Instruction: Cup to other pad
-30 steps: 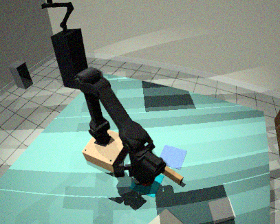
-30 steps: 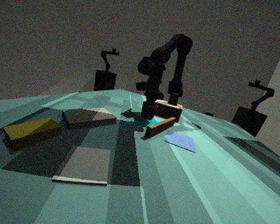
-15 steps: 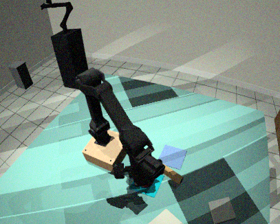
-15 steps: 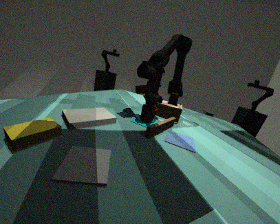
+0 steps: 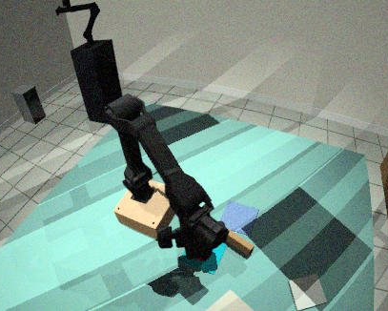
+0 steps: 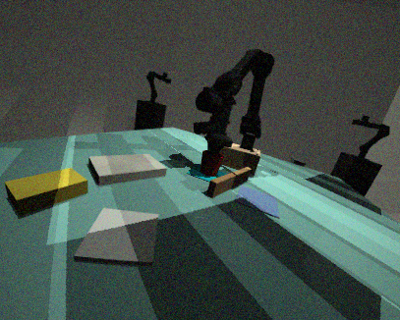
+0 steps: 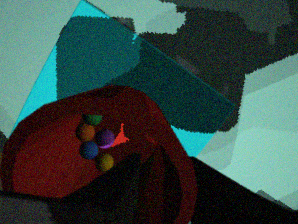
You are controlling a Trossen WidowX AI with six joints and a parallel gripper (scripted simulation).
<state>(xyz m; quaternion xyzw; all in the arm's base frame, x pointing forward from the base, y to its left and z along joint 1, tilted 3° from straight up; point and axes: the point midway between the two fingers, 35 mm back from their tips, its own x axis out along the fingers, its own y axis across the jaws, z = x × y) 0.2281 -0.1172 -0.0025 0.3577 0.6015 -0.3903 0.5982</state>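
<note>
The red cup is 2 cm ahead of my gripper tip, 1 cm to the left of it and 1 cm below it. The rest, counted from my gripper tip: cyan pad (3 cm ahead, 1 cm to the left, 5 cm below); wooden bar (6 cm ahead, 10 cm to the left, 3 cm below); lilac pad (10 cm ahead, 18 cm to the left, 5 cm below).
</note>
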